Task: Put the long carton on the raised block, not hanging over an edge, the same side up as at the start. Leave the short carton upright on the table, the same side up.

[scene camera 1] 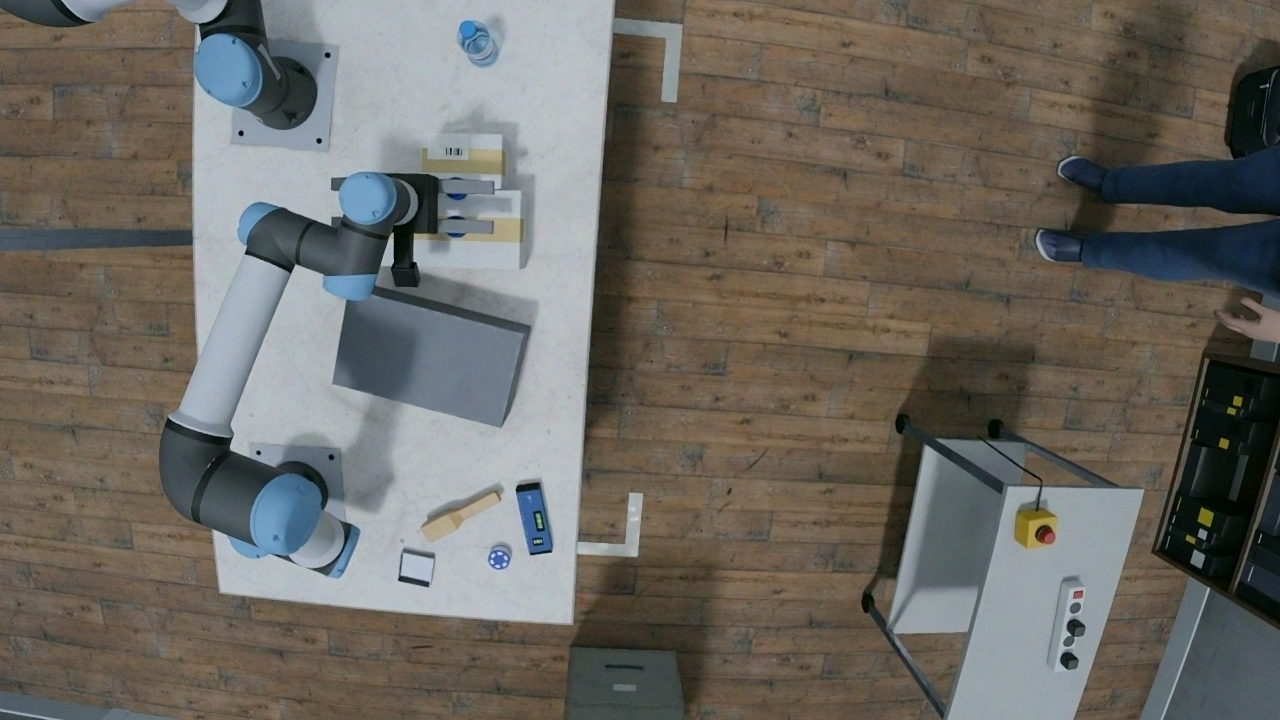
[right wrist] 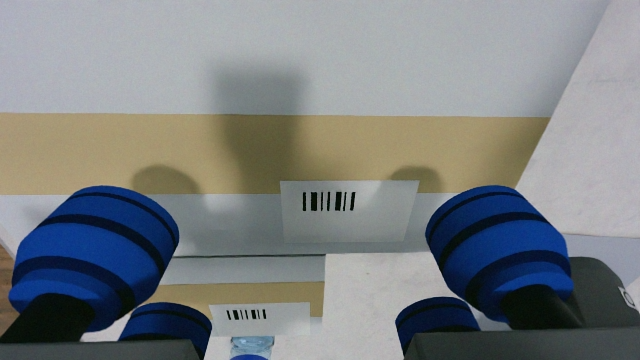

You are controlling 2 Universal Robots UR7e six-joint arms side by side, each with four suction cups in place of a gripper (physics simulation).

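Where they show: right hand at its tool point: (right wrist: 305, 281); left arm's base at its link origin: (scene camera 1: 283, 94).
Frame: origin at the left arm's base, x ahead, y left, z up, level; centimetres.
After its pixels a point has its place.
The long carton (scene camera 1: 503, 257) @(z 10.0, x 53.1, y -28.4 cm) (right wrist: 150, 150) @(z 10.0, x 45.6, y -24.2 cm) is white with a tan tape stripe and a barcode label on top; it lies on the table beside the raised block. The short carton (scene camera 1: 487, 143) @(z 10.0, x 47.4, y -6.9 cm) (right wrist: 240, 291) @(z 10.0, x 41.5, y -12.4 cm), also white with tan tape and a label, stands next to the long one. The grey raised block (scene camera 1: 447, 358) @(z 12.0, x 44.3, y -49.5 cm) sits turned at an angle on the table. My right gripper (scene camera 1: 456, 207) (right wrist: 301, 240) @(z 15.0, x 37.3, y -20.7 cm) is open, its blue cups over the long carton with their shadows on its top. Its arm hides part of that carton. My left gripper does not show; its arm leaves the scene view at the top left.
A water bottle (scene camera 1: 478, 44) @(z 11.6, x 43.7, y 11.2 cm) (right wrist: 252, 345) @(z 3.3, x 41.9, y 10.1 cm) stands past the short carton. A wooden tool (scene camera 1: 459, 516) @(z 3.5, x 47.5, y -87.5 cm), a blue device (scene camera 1: 534, 517) @(z 2.7, x 64.4, y -85.8 cm), a blue round piece (scene camera 1: 499, 557) @(z 2.3, x 57.2, y -97.3 cm) and a small white box (scene camera 1: 416, 566) @(z 0.1, x 37.2, y -103.9 cm) lie at the table's lower end in the scene view.
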